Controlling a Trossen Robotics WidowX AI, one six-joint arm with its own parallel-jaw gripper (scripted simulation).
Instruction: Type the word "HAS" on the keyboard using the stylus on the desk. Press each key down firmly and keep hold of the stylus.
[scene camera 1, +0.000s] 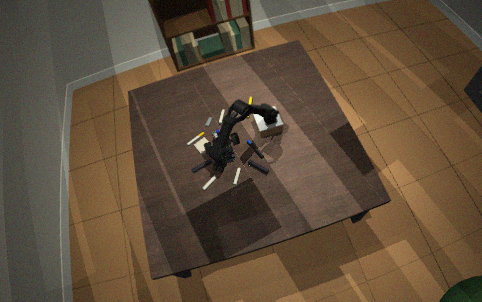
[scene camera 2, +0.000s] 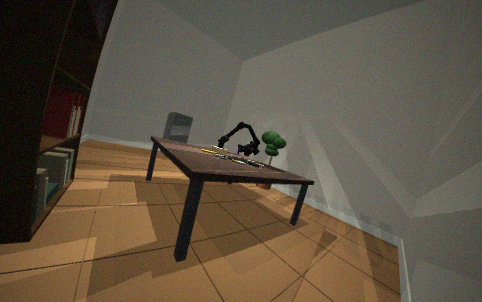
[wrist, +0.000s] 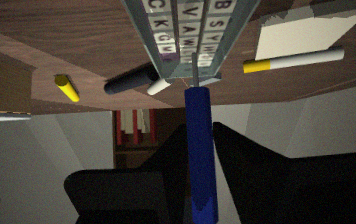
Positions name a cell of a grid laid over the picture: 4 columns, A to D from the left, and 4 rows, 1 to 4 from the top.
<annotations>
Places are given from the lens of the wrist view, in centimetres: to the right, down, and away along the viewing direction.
my gripper (wrist: C3): 2, 1, 12
dark grey cylinder (wrist: B2): -4, -5, 22
</annotations>
